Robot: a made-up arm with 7 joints. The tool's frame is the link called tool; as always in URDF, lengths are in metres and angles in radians. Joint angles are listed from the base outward.
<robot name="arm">
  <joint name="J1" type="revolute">
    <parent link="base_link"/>
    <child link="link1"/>
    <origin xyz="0 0 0" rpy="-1.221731 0 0"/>
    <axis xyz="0 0 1"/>
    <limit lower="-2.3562" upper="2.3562"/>
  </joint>
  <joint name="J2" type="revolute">
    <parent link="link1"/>
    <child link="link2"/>
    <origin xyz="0 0 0" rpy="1.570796 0 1.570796"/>
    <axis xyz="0 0 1"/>
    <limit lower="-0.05" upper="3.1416"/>
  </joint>
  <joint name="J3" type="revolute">
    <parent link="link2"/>
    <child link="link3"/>
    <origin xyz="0 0 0" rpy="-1.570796 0 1.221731"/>
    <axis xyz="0 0 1"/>
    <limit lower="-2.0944" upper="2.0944"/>
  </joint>
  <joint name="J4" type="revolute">
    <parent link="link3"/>
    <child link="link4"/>
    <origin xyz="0 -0.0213 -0.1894" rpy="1.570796 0 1.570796"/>
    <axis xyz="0 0 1"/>
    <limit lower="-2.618" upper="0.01"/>
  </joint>
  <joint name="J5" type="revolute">
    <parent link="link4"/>
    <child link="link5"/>
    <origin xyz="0.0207 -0.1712 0" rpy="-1.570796 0 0"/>
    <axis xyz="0 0 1"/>
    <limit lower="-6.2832" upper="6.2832"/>
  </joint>
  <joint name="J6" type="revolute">
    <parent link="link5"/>
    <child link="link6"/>
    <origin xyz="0 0 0" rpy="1.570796 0 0"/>
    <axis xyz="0 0 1"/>
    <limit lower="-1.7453" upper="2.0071"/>
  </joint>
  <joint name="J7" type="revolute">
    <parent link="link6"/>
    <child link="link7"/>
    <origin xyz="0 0 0" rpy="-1.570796 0 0"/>
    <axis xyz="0 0 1"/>
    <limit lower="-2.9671" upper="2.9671"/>
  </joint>
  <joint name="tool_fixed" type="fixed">
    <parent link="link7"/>
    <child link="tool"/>
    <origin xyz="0 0 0" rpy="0 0 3.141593"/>
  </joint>
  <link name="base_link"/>
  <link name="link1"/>
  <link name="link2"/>
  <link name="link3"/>
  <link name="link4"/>
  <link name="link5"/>
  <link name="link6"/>
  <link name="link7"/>
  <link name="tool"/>
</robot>
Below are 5 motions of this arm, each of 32 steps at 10 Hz.
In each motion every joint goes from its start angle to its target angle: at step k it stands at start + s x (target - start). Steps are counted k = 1, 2, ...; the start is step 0. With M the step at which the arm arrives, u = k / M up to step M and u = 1 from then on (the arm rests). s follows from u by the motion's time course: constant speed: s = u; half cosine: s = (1 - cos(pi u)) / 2; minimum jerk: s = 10 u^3 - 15 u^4 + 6 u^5.
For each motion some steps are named. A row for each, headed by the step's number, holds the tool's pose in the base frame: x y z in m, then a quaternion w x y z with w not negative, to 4 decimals.
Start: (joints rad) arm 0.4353 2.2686 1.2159 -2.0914 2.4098 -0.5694 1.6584
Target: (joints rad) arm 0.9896 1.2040 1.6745 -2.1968 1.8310 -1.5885 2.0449
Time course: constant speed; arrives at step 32
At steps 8, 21, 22, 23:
8: 0.1346 0.0526 0.1576 0.2074 -0.9415 -0.2598 0.0556
21: 0.0969 0.1269 0.1325 0.0502 0.9265 0.3558 0.1114
22: 0.0926 0.1315 0.1304 0.0634 0.9201 0.3646 0.1283
23: 0.0881 0.1359 0.1282 0.0754 0.9131 0.3733 0.1456

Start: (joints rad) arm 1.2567 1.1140 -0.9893 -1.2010 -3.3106 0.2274 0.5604
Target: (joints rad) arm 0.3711 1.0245 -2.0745 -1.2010 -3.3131 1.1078 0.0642
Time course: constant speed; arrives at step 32
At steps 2, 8, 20, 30, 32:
2: -0.2492 0.1364 -0.1503 0.2308 0.1987 0.2227 0.9261
8: -0.2405 0.1274 -0.1710 0.2842 0.1150 0.3424 0.8881
20: -0.2183 0.1216 -0.2022 0.3683 -0.0370 0.5454 0.7521
30: -0.1946 0.1312 -0.2196 0.4008 -0.1287 0.6753 0.6056
32: -0.1890 0.1348 -0.2223 0.4026 -0.1422 0.6971 0.5759

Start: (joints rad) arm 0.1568 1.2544 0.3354 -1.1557 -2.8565 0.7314 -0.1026
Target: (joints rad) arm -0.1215 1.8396 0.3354 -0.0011 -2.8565 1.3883 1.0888
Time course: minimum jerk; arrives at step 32
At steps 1, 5, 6, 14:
1: 0.1383 0.2890 -0.0552 0.3186 -0.7178 -0.4436 0.4318
5: 0.1367 0.2935 -0.0514 0.3130 -0.7220 -0.4396 0.4330
6: 0.1356 0.2963 -0.0488 0.3094 -0.7247 -0.4371 0.4336
14: 0.1055 0.3365 0.0030 0.2445 -0.7739 -0.3930 0.4323

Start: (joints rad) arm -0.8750 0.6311 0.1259 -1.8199 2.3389 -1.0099 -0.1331
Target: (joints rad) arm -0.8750 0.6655 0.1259 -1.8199 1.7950 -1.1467 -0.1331
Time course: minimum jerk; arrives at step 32
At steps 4, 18, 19, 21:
4: 0.2404 0.0493 0.0688 0.0300 0.6107 0.6335 -0.4741
18: 0.2393 0.0519 0.0708 0.1126 0.5156 0.7419 -0.4135
19: 0.2392 0.0522 0.0710 0.1207 0.5064 0.7507 -0.4069
21: 0.2390 0.0526 0.0713 0.1356 0.4891 0.7661 -0.3942

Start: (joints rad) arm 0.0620 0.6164 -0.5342 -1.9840 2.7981 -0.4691 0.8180
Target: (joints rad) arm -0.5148 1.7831 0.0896 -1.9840 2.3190 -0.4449 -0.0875
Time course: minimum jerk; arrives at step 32
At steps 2, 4, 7, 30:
2: 0.1506 0.0071 -0.1775 0.1401 -0.5912 0.0621 0.7918
4: 0.1527 0.0106 -0.1755 0.1507 -0.5965 0.0477 0.7869
7: 0.1614 0.0245 -0.1661 0.1934 -0.6162 -0.0130 0.7634
30: 0.1633 0.1018 0.1312 0.3582 -0.3503 -0.8648 -0.0342

